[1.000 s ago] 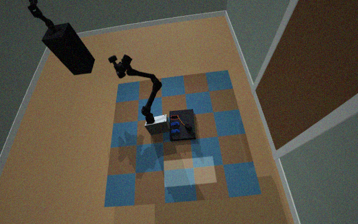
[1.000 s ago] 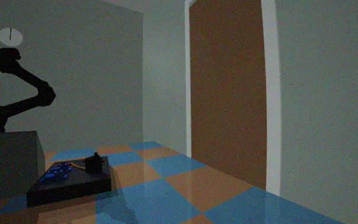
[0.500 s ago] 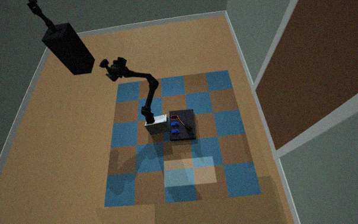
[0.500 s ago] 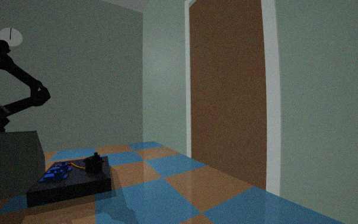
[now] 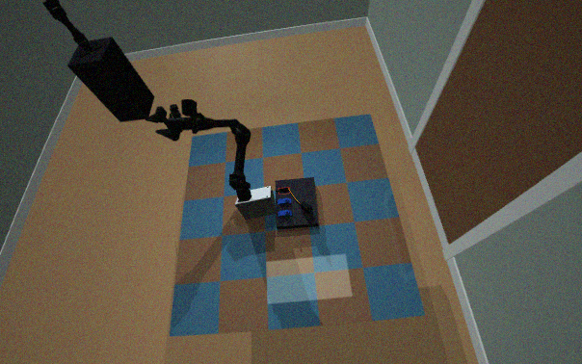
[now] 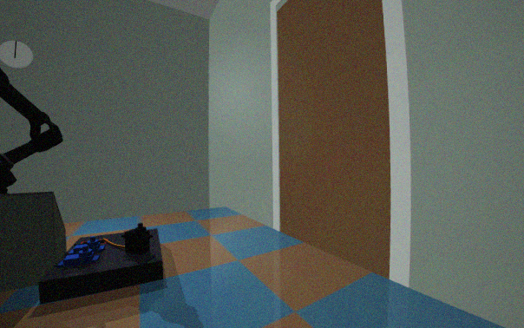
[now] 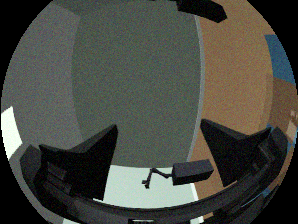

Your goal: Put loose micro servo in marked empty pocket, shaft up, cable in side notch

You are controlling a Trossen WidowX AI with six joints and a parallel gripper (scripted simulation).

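Right now my gripper tip is 65 cm short of the dark robot deck, 60 cm above it and 17 cm to the left of it.
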